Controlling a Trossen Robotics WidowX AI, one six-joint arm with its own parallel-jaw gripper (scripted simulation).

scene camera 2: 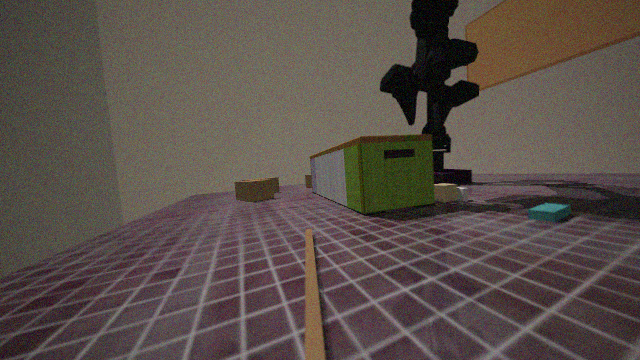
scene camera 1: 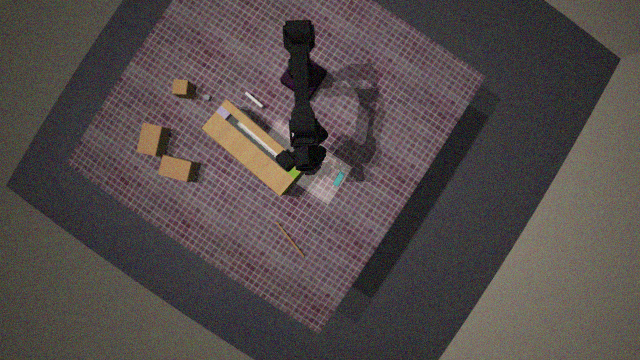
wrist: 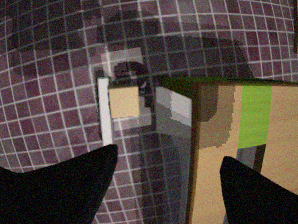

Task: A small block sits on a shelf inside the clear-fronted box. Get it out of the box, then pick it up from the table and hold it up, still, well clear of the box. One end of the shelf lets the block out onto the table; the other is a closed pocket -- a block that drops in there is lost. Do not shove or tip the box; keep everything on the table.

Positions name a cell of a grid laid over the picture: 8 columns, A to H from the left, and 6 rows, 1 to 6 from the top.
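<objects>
There is a long box that I can see in the wrist view (F4). I see the long box in scene camera 1 (C3) as well, and also in scene camera 2 (E3).
</objects>
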